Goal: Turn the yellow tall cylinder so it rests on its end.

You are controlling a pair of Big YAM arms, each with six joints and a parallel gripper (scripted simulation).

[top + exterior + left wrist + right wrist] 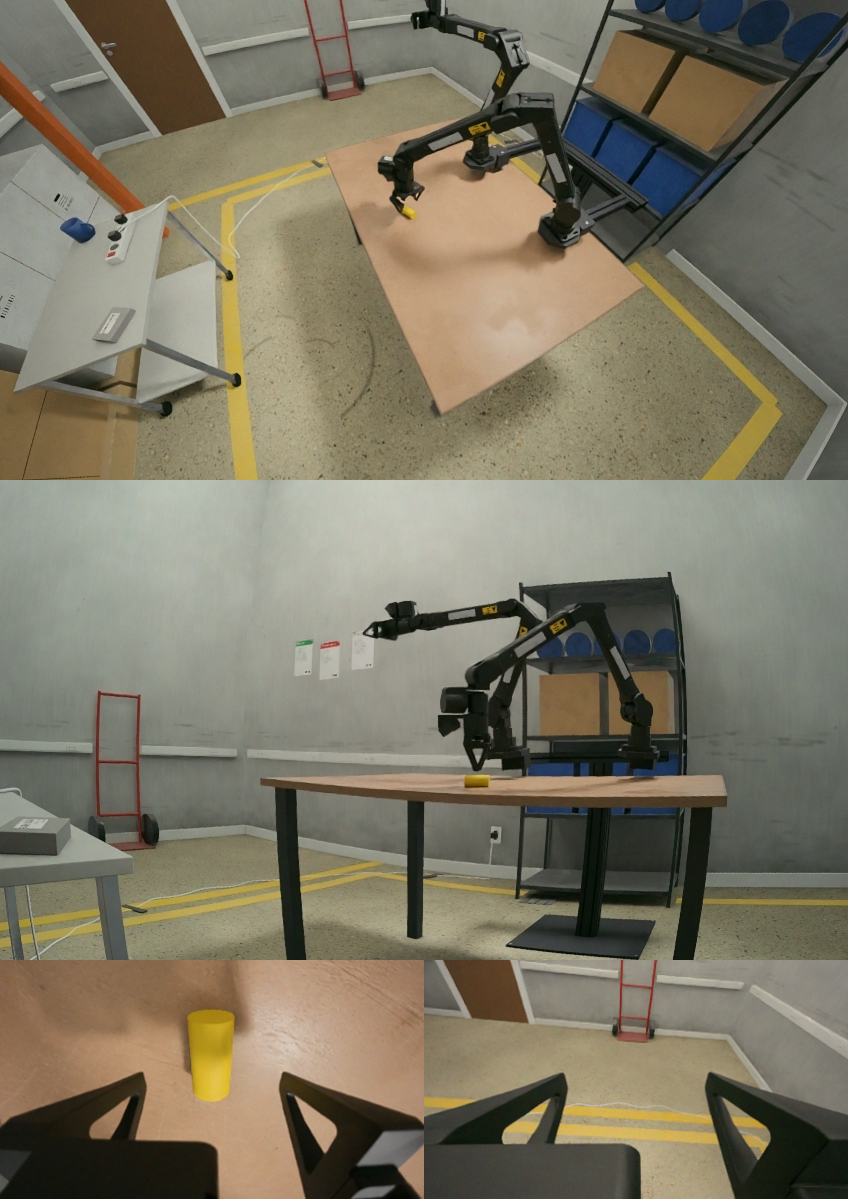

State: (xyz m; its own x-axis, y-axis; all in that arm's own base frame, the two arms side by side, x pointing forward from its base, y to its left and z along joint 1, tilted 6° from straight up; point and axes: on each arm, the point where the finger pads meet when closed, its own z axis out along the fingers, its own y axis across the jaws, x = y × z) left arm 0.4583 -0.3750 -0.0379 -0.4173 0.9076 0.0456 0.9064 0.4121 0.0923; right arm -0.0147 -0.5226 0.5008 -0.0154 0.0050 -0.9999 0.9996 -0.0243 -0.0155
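My left hand is 40 mm above the yellow tall cylinder.
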